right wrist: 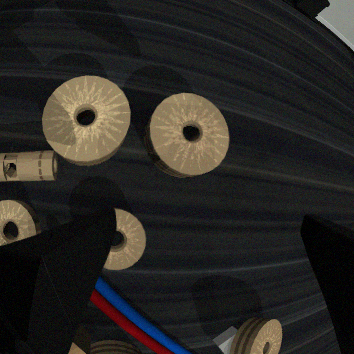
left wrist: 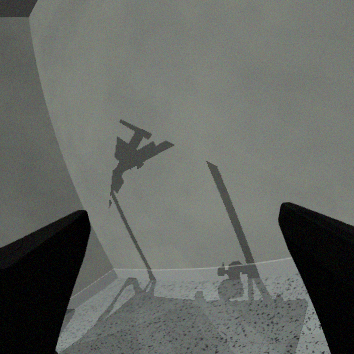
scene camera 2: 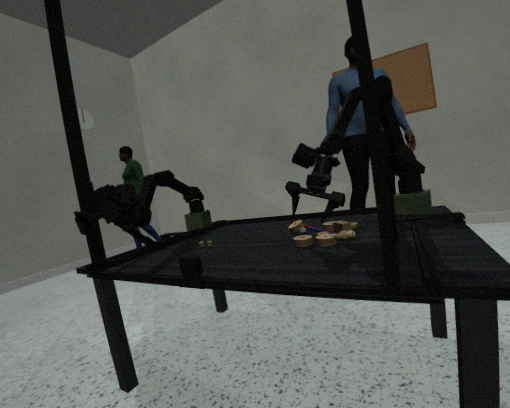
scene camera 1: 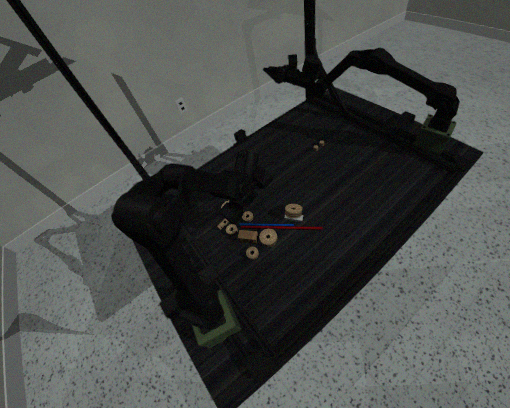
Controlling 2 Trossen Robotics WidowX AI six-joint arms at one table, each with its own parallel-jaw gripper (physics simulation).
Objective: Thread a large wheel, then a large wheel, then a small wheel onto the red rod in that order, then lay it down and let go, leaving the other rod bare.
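Frame: origin at the left arm's base, x right, y back, z down, level; centimetres.
Seen in the pictures: left gripper, fingertip midpoint: (left wrist: 185, 217) (scene camera 2: 89, 204) (scene camera 1: 265, 68); right gripper, fingertip midpoint: (right wrist: 213, 222) (scene camera 2: 306, 218); left arm's base, link origin: (scene camera 2: 197, 212) (scene camera 1: 439, 124); right arm's base, link origin: (scene camera 2: 411, 192) (scene camera 1: 210, 316).
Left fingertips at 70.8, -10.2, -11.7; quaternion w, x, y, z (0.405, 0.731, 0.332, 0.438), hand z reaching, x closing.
Observation:
Offsets run from my left fingertips to a thing's top centre, as dx, dy, dz.
The red rod @(-43.5, -52.4, +20.9) (scene camera 1: 310, 228) (right wrist: 120, 320) and blue rod @(-38.9, -54.2, +20.9) (scene camera 1: 265, 225) (right wrist: 125, 305) lie side by side on the table, with no wheel on their visible parts. Two large wheels lie flat at the upper left of the right wrist view, one farther left (right wrist: 107, 115) and one nearer the middle (right wrist: 212, 135). Another large wheel @(-42.7, -57.8, +19.8) (scene camera 1: 268, 241) lies beside the rods; one more @(-43.9, -45.4, +17.7) (scene camera 1: 293, 207) (scene camera 2: 296, 226) leans on a white block @(-44.9, -46.8, +20.6) (scene camera 1: 297, 218). Small wheels (scene camera 1: 252, 257) (right wrist: 134, 240) lie around. My right gripper (scene camera 2: 310, 216) (right wrist: 213, 222) is open above the wheels. My left gripper (left wrist: 185, 217) is open, far from them.
A wooden block @(-37.2, -61.5, +18.8) (scene camera 1: 247, 235) and a cylinder with holes @(-26.3, -61.8, +20.0) (scene camera 1: 223, 224) (right wrist: 32, 166) lie near the rods. Two tiny wooden pieces, one @(-33.9, -14.3, +20.1) (scene camera 1: 316, 147) @(-34.5, -10.6, +20.1) (scene camera 2: 202, 244) beside the other, lie farther off. A dark upright post (scene camera 2: 382, 200) stands by the table. Two people stand behind.

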